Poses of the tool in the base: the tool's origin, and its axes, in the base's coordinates. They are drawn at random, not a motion.
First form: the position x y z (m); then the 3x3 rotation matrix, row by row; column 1 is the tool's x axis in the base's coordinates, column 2 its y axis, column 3 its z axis. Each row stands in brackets.
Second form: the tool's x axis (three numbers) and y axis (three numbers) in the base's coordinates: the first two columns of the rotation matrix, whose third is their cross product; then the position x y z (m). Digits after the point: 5 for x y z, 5 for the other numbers. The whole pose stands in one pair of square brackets.
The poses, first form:
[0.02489 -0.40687 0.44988], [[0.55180 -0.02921 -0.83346], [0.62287 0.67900 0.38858], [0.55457 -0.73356 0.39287]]
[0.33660 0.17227 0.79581], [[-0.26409 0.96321 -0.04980], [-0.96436 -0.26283 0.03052], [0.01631 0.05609 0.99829]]
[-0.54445 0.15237 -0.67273], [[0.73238 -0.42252 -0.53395], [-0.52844 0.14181 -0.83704], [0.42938 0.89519 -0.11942]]
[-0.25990 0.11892 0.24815], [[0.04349 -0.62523 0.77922], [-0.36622 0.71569 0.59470], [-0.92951 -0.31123 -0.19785]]
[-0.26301 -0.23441 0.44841], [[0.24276 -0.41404 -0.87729], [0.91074 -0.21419 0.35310], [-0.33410 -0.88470 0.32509]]
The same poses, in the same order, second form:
[0.55180 0.62287 0.55457 -0.02921 0.67900 -0.73356 0.02489 -0.40687 0.44988]
[-0.26409 -0.96436 0.01631 0.96321 -0.26283 0.05609 0.33660 0.17227 0.79581]
[0.73238 -0.52844 0.42938 -0.42252 0.14181 0.89519 -0.54445 0.15237 -0.67273]
[0.04349 -0.36622 -0.92951 -0.62523 0.71569 -0.31123 -0.25990 0.11892 0.24815]
[0.24276 0.91074 -0.33410 -0.41404 -0.21419 -0.88470 -0.26301 -0.23441 0.44841]

